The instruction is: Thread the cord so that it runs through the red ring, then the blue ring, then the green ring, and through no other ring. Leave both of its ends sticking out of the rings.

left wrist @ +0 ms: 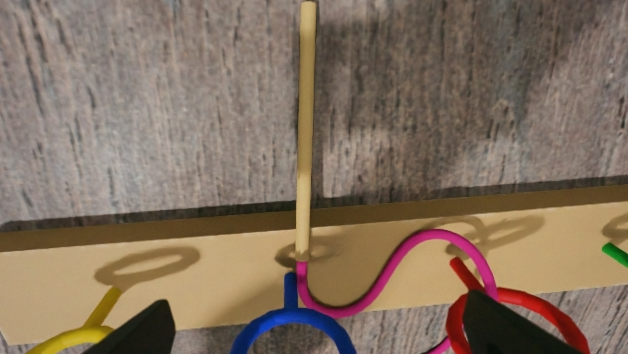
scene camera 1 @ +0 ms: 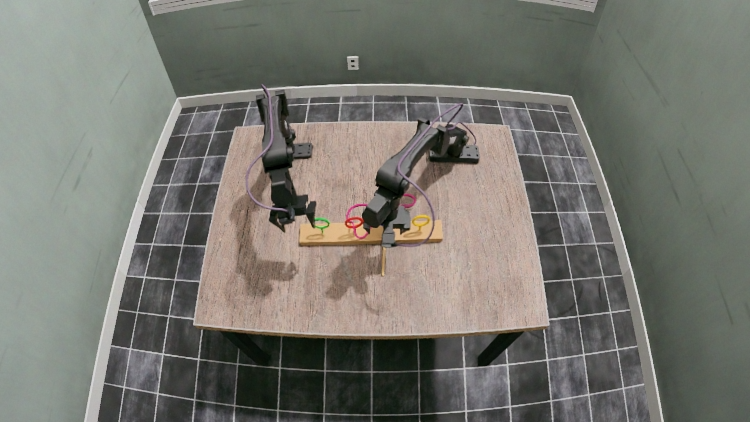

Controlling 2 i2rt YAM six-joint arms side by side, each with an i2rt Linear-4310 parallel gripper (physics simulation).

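A magenta cord [scene camera 1: 359,205] [left wrist: 440,234] appears to run through the red ring [scene camera 1: 352,227] [left wrist: 525,299], partly behind a finger. Its stiff tan end [scene camera 1: 383,261] [left wrist: 305,125] lies over the board's front edge. In the left wrist view the cord curves beside the blue ring [left wrist: 295,315] and its post, apparently outside it; my left arm hides that ring in scene camera 1. The green ring [scene camera 1: 322,228] stands at the board's left, with no cord in it. My left gripper [scene camera 1: 387,228] [left wrist: 319,308] is open above the blue ring. My right gripper [scene camera 1: 294,220] is open left of the green ring.
A yellow ring [scene camera 1: 421,226] [left wrist: 70,335] stands near the right end of the wooden board [scene camera 1: 309,239] [left wrist: 240,280] in scene camera 1. More cord loops behind the board, partly hidden by my left arm. The board lies on the wooden table [scene camera 1: 461,293].
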